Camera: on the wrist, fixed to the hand. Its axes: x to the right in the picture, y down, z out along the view.
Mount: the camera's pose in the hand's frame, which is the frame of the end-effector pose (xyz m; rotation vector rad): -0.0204 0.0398 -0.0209 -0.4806 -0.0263 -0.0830
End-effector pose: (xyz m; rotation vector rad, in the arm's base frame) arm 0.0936 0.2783 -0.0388 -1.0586 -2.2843 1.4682
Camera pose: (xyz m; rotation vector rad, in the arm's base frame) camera 0.1373 0.2886 -0.0594 -1.0410 -2.7393 0.9236
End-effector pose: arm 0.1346 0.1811 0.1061 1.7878 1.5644 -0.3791
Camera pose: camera 0.1629 0.1801 0.1465 1.3460 1.5553 -0.0531
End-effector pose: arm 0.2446 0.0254 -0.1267 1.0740 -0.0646 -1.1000
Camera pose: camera 0.2726 0.0559 -0.0998 0.6347 0.2164 -1.1303
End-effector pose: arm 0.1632 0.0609 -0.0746 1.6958 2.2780 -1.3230
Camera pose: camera 0.2125 0.0601 -0.0760 1.4242 2.4130 -0.7109
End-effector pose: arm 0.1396 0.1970 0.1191 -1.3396 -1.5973 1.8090
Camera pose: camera 0.1784 0.1812 0.0930 -1.4150 -2.1607 1.4503
